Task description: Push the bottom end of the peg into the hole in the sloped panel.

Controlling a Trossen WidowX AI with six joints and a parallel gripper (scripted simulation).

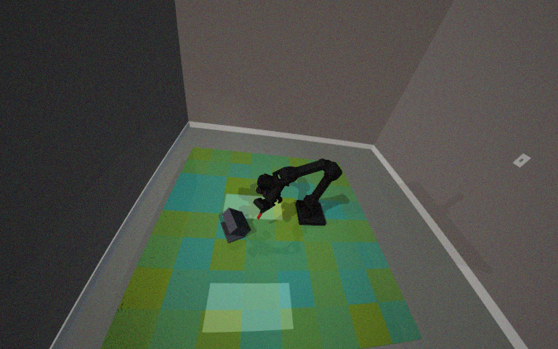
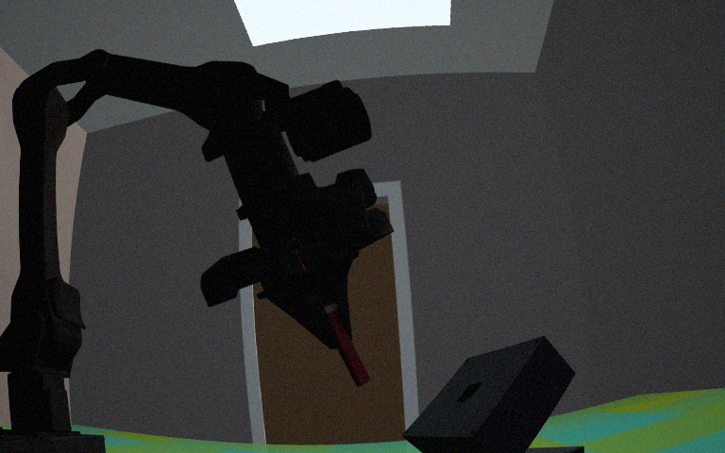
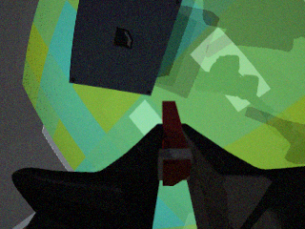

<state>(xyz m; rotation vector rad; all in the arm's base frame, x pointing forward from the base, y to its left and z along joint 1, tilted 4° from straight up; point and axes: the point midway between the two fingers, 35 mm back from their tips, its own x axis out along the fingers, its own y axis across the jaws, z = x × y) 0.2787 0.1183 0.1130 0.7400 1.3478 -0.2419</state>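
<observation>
Right now the sloped panel is 12 cm ahead of my gripper tip, 8 cm below it and 3 cm to the left of it. Round my gripper tip: red peg: 2 cm above.
</observation>
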